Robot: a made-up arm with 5 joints.
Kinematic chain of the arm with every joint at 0, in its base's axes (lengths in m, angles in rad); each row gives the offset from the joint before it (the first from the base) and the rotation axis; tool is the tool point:
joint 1: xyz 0 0 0.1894 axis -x
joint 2: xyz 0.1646 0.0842 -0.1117 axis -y
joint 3: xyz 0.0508 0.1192 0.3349 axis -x
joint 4: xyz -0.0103 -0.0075 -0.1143 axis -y
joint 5: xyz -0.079 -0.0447 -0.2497 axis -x
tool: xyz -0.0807 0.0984 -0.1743
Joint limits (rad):
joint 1: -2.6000..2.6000
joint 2: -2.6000..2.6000
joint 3: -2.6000..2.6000
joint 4: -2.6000..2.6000
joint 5: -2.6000..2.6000
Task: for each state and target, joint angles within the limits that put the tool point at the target. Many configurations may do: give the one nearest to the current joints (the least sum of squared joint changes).
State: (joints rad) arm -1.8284 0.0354 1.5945 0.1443 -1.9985
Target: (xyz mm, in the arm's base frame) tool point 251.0 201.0 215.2
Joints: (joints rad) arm -1.6697 -0.3815 0.8189 0.7990 -1.0154
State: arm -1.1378 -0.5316 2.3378 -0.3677 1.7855
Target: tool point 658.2 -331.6 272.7
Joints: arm -1.1327 -1.1051 1.7560 -0.2539 2.0606
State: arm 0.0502 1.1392 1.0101 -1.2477 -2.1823
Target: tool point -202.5 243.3 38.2
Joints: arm -0.1343 1.6536 1.0745 -1.3819 -2.4865
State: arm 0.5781 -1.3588 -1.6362 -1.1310 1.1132
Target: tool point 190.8 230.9 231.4
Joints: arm 0.8017 -1.3056 -1.6203 -1.6849 1.5588
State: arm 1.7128 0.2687 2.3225 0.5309 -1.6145
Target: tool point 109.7 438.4 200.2
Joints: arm 1.7578 0.1102 2.5447 0.6231 -1.5148
